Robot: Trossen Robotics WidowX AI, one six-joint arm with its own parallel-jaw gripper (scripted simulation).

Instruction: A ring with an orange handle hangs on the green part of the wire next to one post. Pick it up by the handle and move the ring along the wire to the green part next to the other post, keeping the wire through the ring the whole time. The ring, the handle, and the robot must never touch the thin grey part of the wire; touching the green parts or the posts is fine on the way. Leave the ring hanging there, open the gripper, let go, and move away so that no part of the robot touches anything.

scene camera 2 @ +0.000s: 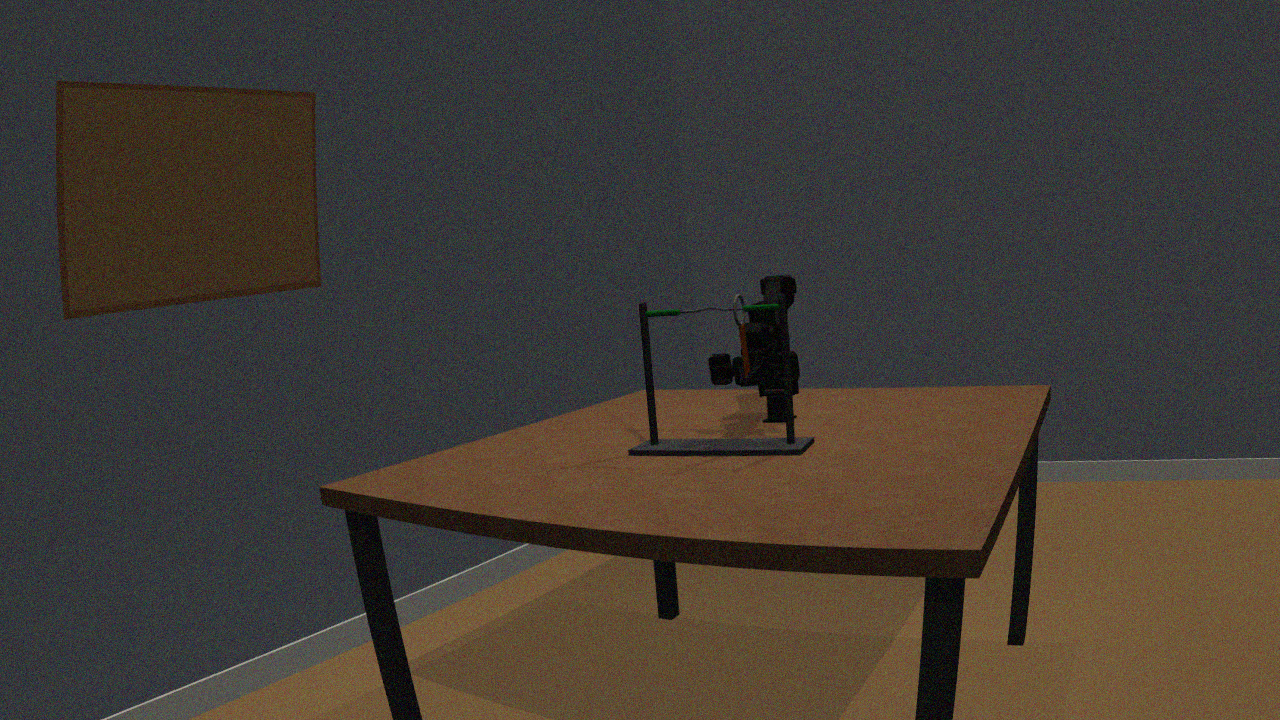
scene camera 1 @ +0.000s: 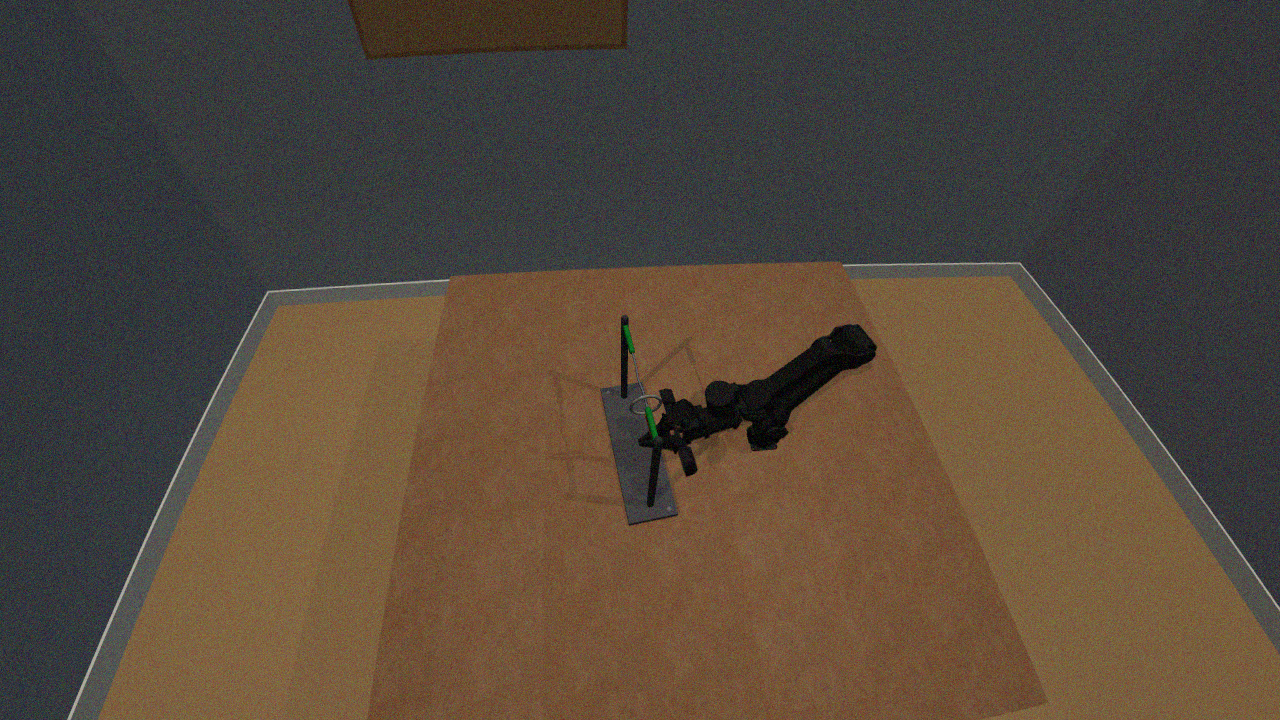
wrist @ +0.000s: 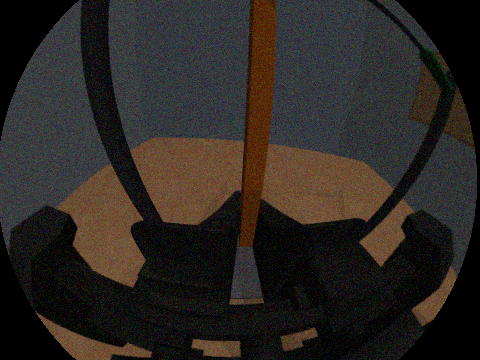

Labels:
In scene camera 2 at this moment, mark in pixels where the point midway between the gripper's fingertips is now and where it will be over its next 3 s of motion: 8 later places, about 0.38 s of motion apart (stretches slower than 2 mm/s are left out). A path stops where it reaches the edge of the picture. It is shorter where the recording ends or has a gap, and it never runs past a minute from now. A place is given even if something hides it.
My gripper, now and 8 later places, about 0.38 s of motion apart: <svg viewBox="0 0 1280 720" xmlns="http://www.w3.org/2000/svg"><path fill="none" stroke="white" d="M743 384L748 384L754 384L757 384L758 391L759 391L762 387L764 384L764 382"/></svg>

